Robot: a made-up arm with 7 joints.
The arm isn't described. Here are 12 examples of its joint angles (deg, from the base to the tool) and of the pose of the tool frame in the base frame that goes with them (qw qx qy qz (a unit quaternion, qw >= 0); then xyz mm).
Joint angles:
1: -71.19 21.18 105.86 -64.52 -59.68 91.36 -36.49
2: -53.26 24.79 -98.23 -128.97 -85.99 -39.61 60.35
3: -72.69 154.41 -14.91 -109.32 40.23 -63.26 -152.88
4: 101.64 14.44 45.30 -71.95 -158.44 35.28 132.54
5: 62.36 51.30 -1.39 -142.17 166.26 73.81 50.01
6: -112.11 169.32 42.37 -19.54 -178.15 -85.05 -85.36
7: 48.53 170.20 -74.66 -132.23 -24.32 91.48 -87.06
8: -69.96 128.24 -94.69 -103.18 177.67 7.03 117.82
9: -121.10 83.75 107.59 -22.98 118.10 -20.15 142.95
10: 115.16 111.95 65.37 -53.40 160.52 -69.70 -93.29
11: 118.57 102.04 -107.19 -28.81 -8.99 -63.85 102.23
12: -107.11 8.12 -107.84 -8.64 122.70 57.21 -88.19
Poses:
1: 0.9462 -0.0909 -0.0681 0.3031 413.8 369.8 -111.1
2: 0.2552 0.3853 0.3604 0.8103 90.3 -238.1 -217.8
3: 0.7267 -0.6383 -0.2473 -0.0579 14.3 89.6 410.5
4: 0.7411 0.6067 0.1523 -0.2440 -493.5 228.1 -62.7
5: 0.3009 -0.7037 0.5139 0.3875 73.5 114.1 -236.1
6: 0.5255 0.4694 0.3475 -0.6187 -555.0 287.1 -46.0
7: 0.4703 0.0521 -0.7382 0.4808 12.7 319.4 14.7
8: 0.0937 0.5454 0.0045 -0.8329 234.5 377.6 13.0
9: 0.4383 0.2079 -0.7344 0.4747 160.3 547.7 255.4
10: 0.4025 0.8789 -0.2502 0.0539 191.9 556.8 -26.7
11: 0.2965 0.0639 0.9183 0.2544 -181.0 488.9 338.8
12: 0.5094 0.2446 -0.2348 -0.7909 580.7 -215.2 97.2
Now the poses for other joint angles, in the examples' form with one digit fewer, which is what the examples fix.
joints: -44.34 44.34 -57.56 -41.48 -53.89 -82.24 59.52
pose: 0.532 -0.335 -0.263 -0.732 499 177 -299
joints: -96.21 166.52 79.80 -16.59 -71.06 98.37 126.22
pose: 0.771 0.260 0.038 -0.581 -564 269 49
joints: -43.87 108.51 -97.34 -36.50 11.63 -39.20 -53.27
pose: 0.311 0.447 0.106 -0.832 127 600 39
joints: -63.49 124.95 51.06 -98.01 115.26 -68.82 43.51
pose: 0.510 0.530 0.512 0.443 -209 71 408
